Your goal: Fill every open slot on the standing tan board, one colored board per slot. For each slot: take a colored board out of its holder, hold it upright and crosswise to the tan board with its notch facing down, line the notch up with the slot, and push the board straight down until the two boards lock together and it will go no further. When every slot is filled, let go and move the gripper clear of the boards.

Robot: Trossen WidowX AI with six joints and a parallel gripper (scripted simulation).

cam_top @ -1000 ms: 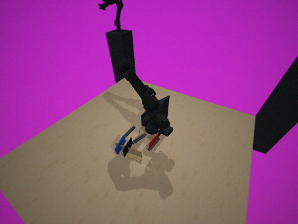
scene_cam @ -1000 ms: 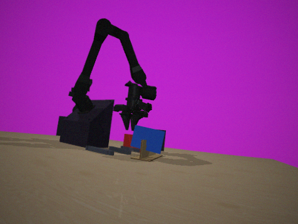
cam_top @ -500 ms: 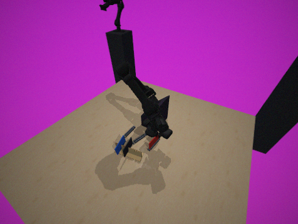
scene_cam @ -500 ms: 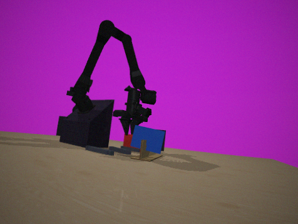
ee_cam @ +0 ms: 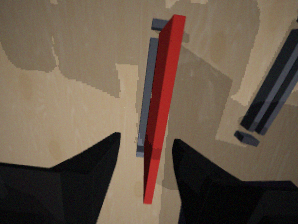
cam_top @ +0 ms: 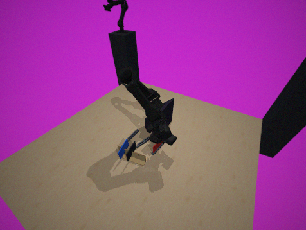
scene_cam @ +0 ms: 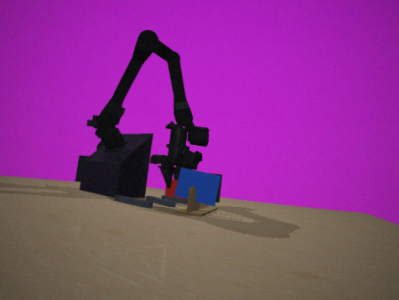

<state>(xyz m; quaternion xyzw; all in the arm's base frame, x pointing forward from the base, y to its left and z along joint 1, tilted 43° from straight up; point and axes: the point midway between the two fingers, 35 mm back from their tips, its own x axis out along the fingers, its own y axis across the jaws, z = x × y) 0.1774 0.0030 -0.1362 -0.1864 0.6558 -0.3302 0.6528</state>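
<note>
Right now my gripper tip is 2 cm short of the red board, 2 cm above it and 1 cm to the left of it. Also, from my gripper tip: black board 15 cm ahead, 12 cm to the right, 1 cm above; then blue board 17 cm to the right, 16 cm ahead, 1 cm above; then tan board 15 cm ahead, 12 cm to the right, 2 cm below.
</note>
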